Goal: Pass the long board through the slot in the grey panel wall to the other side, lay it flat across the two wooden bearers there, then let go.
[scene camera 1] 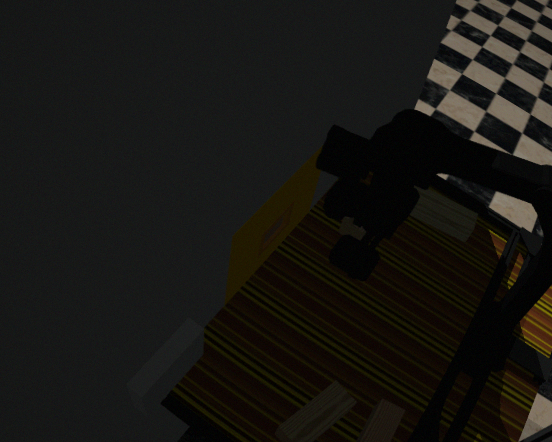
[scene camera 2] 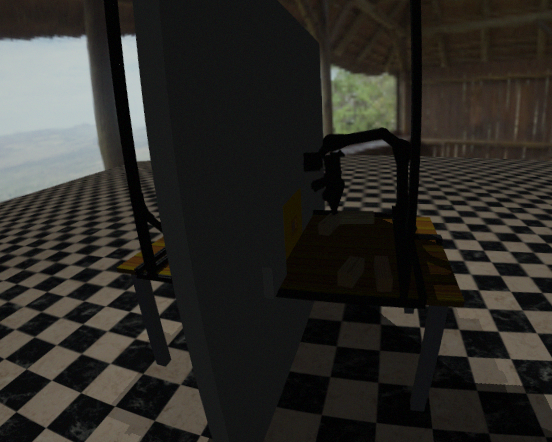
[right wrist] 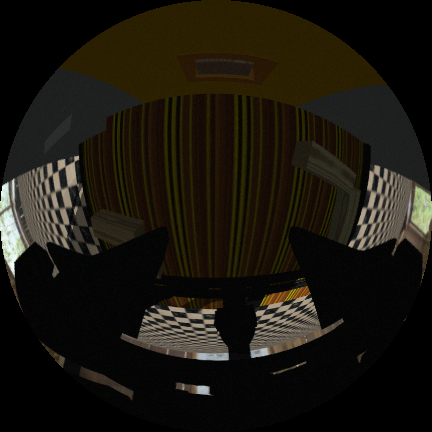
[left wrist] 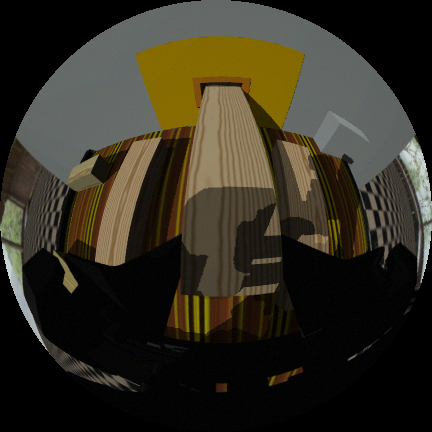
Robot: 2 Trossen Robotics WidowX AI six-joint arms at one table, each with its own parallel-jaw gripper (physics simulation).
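Frame: origin at the left arm's base, x ahead, y left, z up, level; centimetres.
Seen in the pictures: left gripper, fingertip midpoint: (left wrist: 230, 239); right gripper, fingertip midpoint: (scene camera 2: 335, 210) (right wrist: 230, 232); right arm's base at its link origin: (scene camera 1: 474, 361) (right wrist: 232, 290).
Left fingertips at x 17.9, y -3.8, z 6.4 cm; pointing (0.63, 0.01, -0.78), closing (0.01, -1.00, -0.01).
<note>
Pixels of each thing's middle, then the offset from my left fingertips to it. "pt": a spot on its surface instead.
- long board at the middle of its body: (left wrist: 225, 125) dx +13.2, dy +0.0, dz -0.2 cm
- orange-framed slot at a spot on its surface: (right wrist: 189, 67) pt dx +30.5, dy -3.8, dz +0.7 cm
- small wooden block at the middle of its body: (left wrist: 85, 174) dx +14.1, dy +32.4, dz -6.0 cm
In the left wrist view my left gripper (left wrist: 230, 239) is shut on the long board (left wrist: 229, 145). The board points at the orange-framed slot (left wrist: 220, 80) (right wrist: 189, 67), its far end at or in the opening. It runs between two pale wooden bearers (left wrist: 129, 200) (left wrist: 304, 195) on the striped table. Its exact height is unclear. On the other side of the grey wall (scene camera 1: 125, 150) (scene camera 2: 240, 150), my right gripper (right wrist: 230, 232) (scene camera 1: 351, 228) (scene camera 2: 334, 210) is open and empty above the table. No board sticks out of the slot there; the dim inside is hard to read.
A yellow panel (scene camera 1: 250, 255) (scene camera 2: 292, 220) (right wrist: 110, 50) surrounds the slot. On the right arm's side lie wooden pieces (scene camera 1: 317, 412) (scene camera 1: 382, 422) (scene camera 1: 445, 212) (right wrist: 117, 225) (right wrist: 330, 162). A grey block (scene camera 1: 167, 365) (left wrist: 337, 135) juts from the wall. A small wooden block (left wrist: 85, 175) stands at left in the left wrist view.
</note>
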